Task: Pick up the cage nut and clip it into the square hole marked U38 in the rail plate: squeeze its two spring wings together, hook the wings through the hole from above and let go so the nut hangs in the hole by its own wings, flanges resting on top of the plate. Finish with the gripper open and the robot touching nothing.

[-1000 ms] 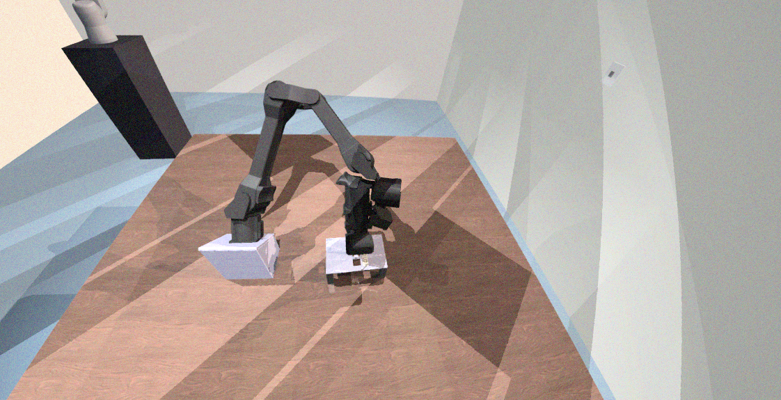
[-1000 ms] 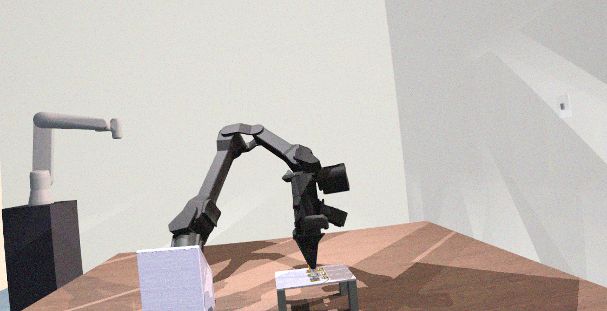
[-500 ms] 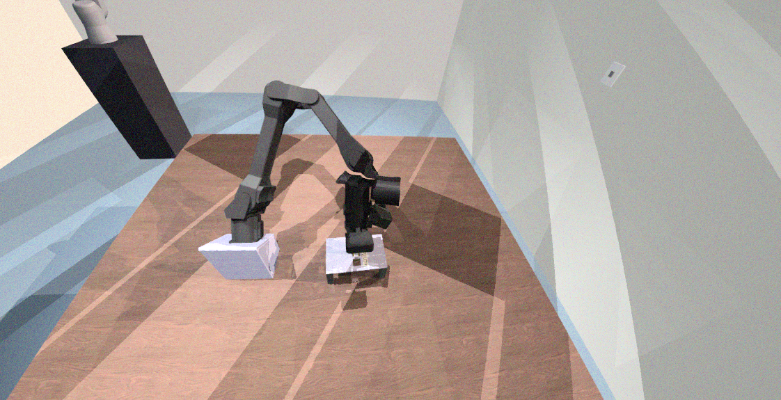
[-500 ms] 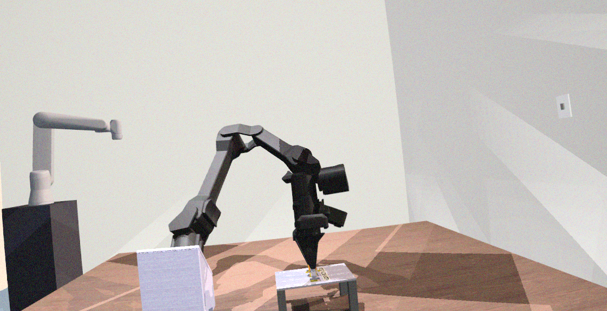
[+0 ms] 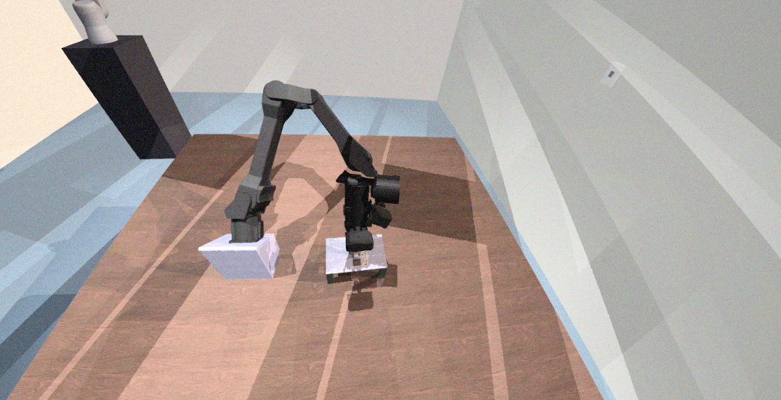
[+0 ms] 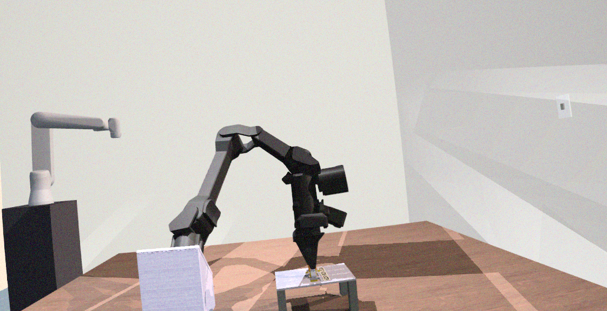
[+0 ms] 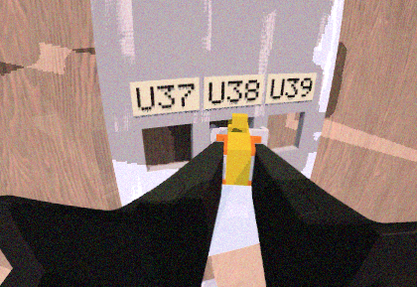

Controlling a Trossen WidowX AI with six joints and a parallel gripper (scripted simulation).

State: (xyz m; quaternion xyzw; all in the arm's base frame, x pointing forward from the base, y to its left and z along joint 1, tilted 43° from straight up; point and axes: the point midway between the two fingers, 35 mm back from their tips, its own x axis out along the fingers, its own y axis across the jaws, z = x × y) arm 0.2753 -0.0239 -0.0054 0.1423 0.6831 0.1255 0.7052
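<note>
The cage nut lies 10 mm below my gripper tip.
</note>
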